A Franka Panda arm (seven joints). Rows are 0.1 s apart.
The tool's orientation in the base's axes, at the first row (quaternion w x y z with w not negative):
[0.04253 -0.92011 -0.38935 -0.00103]
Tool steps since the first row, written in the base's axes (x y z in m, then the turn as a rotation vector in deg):
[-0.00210 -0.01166 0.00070 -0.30 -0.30 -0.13]
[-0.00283 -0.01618 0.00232 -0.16 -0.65 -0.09]
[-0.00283 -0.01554 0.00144 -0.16 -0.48 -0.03]
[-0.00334 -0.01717 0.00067 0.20 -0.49 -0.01]
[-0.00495 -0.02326 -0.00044 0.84 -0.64 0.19]
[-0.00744 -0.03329 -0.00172 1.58 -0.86 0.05]
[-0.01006 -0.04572 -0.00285 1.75 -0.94 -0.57]
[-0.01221 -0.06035 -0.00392 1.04 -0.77 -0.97]
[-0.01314 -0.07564 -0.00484 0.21 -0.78 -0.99]
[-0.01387 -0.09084 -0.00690 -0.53 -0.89 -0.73]
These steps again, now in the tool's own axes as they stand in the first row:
[-0.00979 0.00652 -0.00155 -0.43 0.00 0.12]
[-0.01348 0.00901 -0.00350 -0.58 0.34 0.04]
[-0.01305 0.00863 -0.00258 -0.46 0.22 0.00]
[-0.01460 0.00946 -0.00192 -0.21 0.48 -0.04]
[-0.02013 0.01261 -0.00125 0.13 1.03 -0.27]
[-0.02909 0.01788 -0.00069 0.49 1.72 -0.17]
[-0.03986 0.02471 -0.00046 0.53 1.95 0.44]
[-0.05188 0.03339 -0.00048 0.14 1.35 0.87]
[-0.06351 0.04339 -0.00075 -0.45 0.77 0.92]
[-0.07498 0.05357 0.00013 -1.03 0.29 0.67]

